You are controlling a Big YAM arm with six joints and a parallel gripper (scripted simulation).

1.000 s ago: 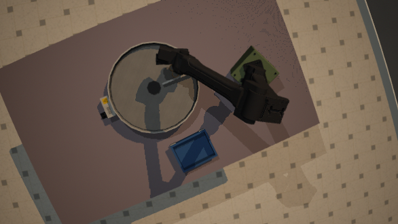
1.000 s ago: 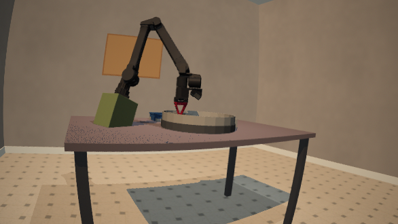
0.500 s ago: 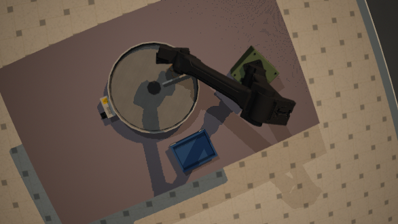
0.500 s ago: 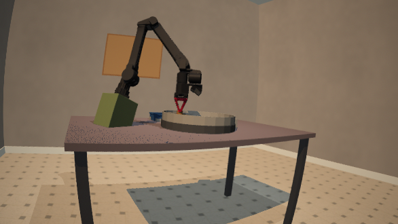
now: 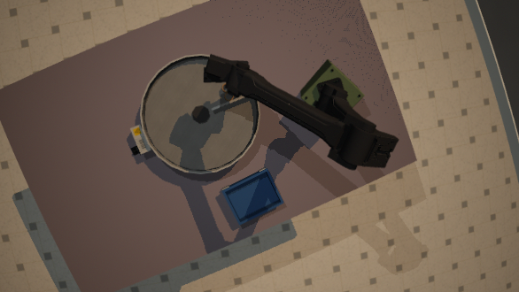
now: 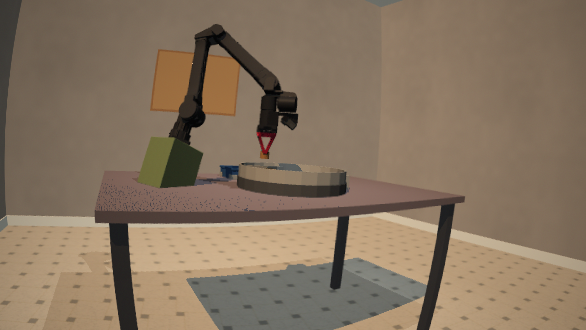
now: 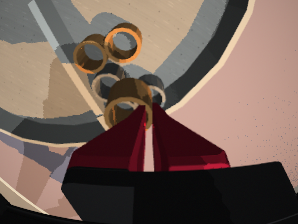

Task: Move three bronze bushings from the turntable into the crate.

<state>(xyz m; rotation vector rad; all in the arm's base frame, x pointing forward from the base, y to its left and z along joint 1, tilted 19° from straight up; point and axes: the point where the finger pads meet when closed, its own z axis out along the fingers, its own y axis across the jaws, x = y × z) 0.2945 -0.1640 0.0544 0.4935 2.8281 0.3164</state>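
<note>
Right now my hand is 6 cm short of the blue crate, 42 cm to the right of it and 12 cm above it. Round my hand: turntable 15 cm ahead, 7 cm to the left, 9 cm below.
</note>
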